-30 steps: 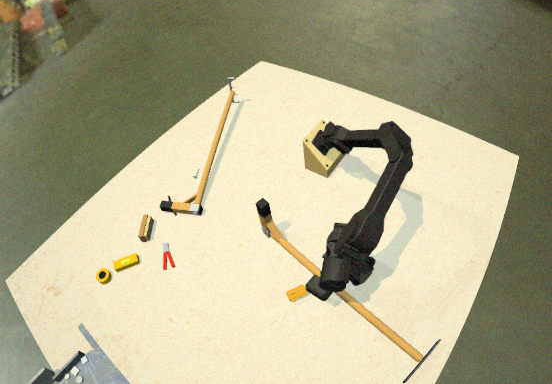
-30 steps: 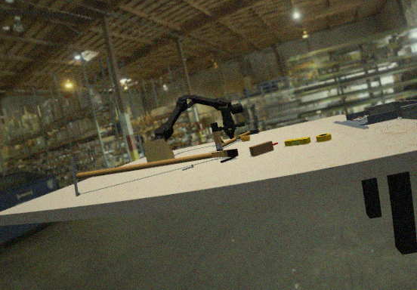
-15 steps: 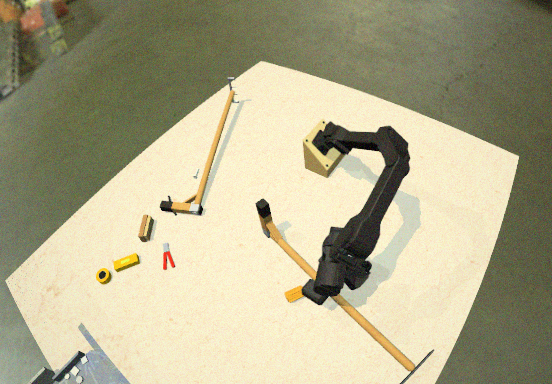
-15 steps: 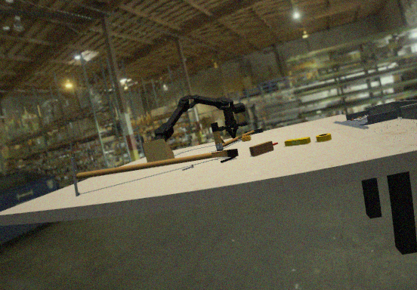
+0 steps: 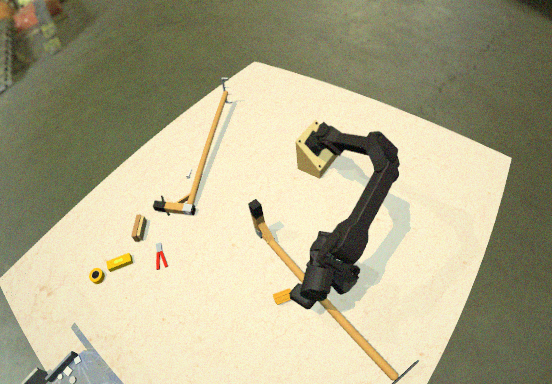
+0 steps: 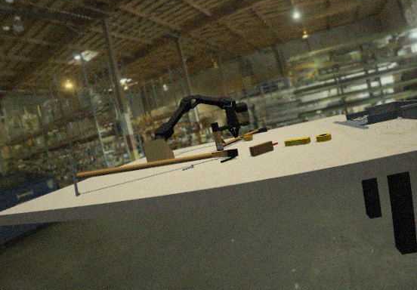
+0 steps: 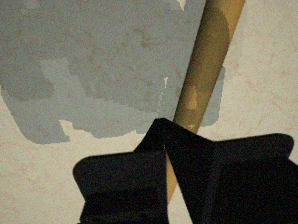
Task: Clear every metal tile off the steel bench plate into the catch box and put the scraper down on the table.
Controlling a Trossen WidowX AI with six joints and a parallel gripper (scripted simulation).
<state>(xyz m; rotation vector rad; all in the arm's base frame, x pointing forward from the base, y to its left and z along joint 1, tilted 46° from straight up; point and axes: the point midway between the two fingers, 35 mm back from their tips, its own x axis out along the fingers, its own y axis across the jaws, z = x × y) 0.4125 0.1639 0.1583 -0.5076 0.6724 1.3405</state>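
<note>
The screwdriver lies 60 mm ahead of my gripper tip and 70 mm to the right of it. From my gripper tip the other things lie so: yellow tape roll 320 mm ahead, 610 mm to the right; yellow level 240 mm ahead, 580 mm to the right; wooden block 100 mm ahead, 590 mm to the right.
</note>
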